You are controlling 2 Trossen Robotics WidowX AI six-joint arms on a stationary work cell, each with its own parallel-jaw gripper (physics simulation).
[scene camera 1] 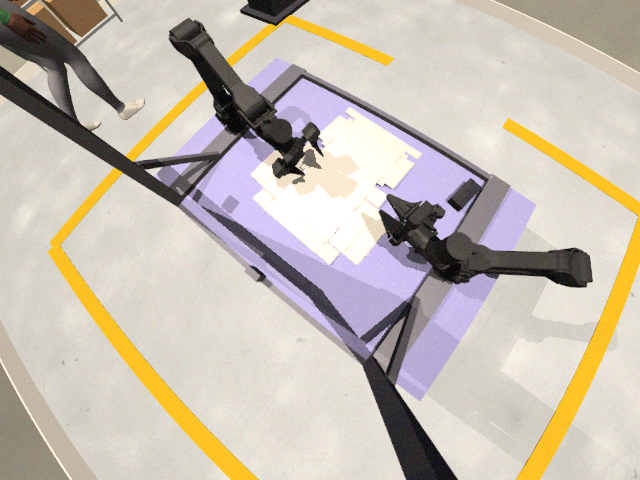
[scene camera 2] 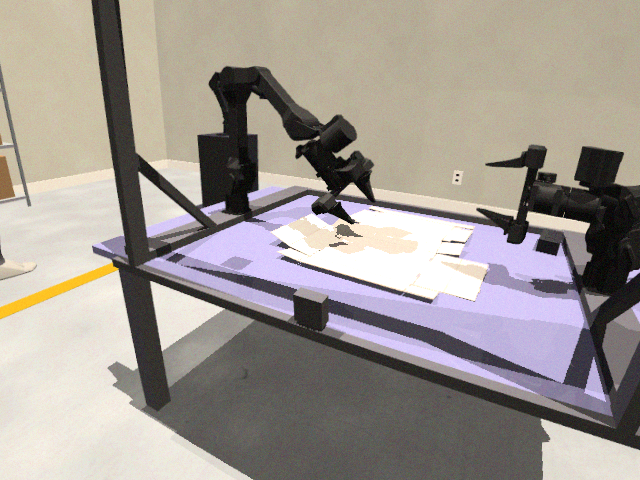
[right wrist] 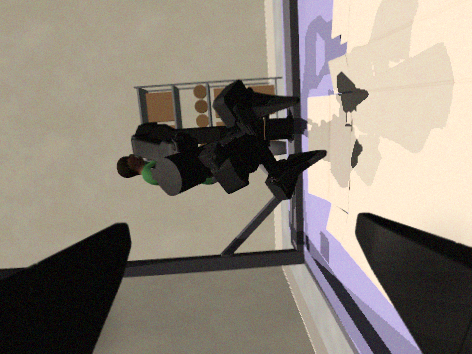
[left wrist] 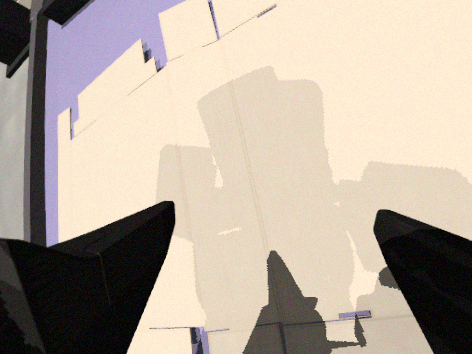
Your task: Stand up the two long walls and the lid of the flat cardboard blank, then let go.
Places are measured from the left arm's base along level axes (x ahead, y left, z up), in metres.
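Where they show: left gripper, fingertip midpoint: (scene camera 1: pixel 314 165) (scene camera 2: pixel 363 212) (right wrist: pixel 313 127) (left wrist: pixel 275 216); right gripper, fingertip midpoint: (scene camera 1: pixel 383 203) (scene camera 2: pixel 481 187) (right wrist: pixel 244 228); left arm's base, origin of the base link: (scene camera 1: pixel 236 126) (scene camera 2: pixel 236 211) (right wrist: pixel 290 128); right arm's base, origin of the base link: (scene camera 1: pixel 447 269) (scene camera 2: pixel 601 288).
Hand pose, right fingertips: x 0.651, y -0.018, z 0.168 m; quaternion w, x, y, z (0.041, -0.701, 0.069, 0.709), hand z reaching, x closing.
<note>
Things, the pixels of their top centre, and the offset from my right fingertips. "spot": a spot on its surface instead. Level surfaces: height alone.
- pale cardboard blank, surface spot: (left wrist: pixel 400 115) spot: dx -0.212, dy -0.039, dz -0.186 m
- purple table, its level: dz -0.187 m
- small black box, middle of its top: (scene camera 2: pixel 551 235) (scene camera 1: pixel 467 192) dx +0.184, dy +0.272, dz -0.152 m
- dark block, middle of its top: (scene camera 2: pixel 311 293) (scene camera 1: pixel 252 272) dx -0.194, dy -0.351, dz -0.130 m
The pale cardboard blank (scene camera 1: pixel 310 217) (scene camera 2: pixel 382 268) (left wrist: pixel 400 115) (right wrist: pixel 425 200) lies nearly flat on the purple table (scene camera 1: pixel 423 180) (scene camera 2: pixel 206 245). In scene camera 2 its near long edge sits slightly above the table with a dark gap under it, and its left end flaps tilt a little. No long wall or lid stands upright. My left gripper (scene camera 1: pixel 312 163) (scene camera 2: pixel 364 211) (left wrist: pixel 275 216) (right wrist: pixel 313 127) is open and empty, tilted low over the left part of the blank. My right gripper (scene camera 1: pixel 385 204) (scene camera 2: pixel 482 187) (right wrist: pixel 244 228) is open and empty, level above the table beyond the blank's right end.
A small black box (scene camera 1: pixel 464 194) (scene camera 2: pixel 550 241) sits near the right rail. A dark block (scene camera 1: pixel 255 272) (scene camera 2: pixel 311 308) is on the near rail. A frame post (scene camera 2: pixel 116 129) rises at the table's near left corner. A person (scene camera 1: pixel 85 77) stands off the table at the left.
</note>
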